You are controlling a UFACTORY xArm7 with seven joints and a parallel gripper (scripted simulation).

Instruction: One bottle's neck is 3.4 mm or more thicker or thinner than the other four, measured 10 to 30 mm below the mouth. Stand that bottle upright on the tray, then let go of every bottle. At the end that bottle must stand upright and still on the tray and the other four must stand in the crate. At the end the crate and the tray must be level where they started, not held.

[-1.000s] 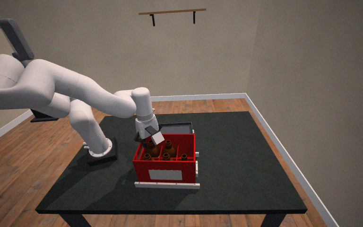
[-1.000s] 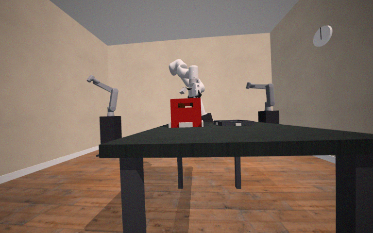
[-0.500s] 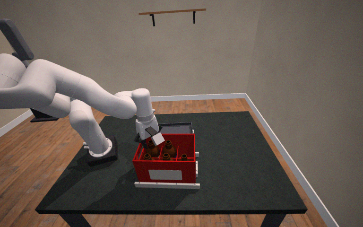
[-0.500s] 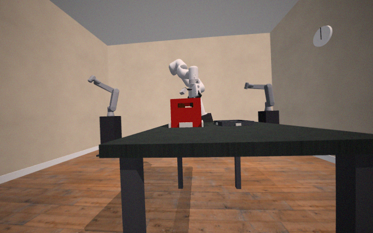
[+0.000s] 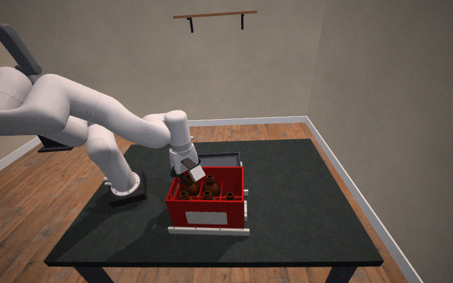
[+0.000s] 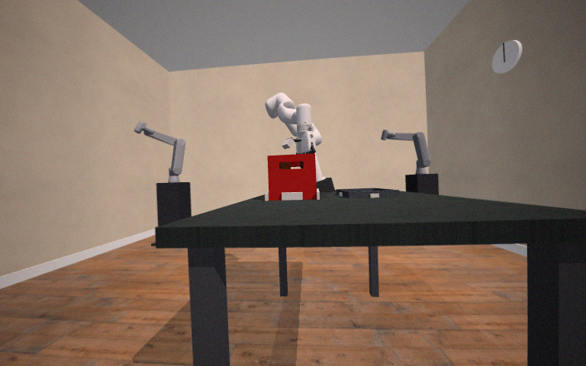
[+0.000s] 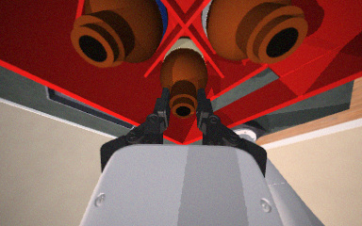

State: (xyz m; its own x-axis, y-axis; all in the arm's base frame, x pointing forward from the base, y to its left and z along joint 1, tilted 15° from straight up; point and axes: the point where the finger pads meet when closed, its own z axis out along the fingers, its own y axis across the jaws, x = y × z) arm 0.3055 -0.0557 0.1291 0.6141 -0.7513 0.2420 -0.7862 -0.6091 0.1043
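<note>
My gripper is now 8 cm short of the crate, 7 cm above it and 6 cm to the left of it. Also, from my hand: tray: 24 cm to the left, 15 cm below, 11 cm ahead.
</note>
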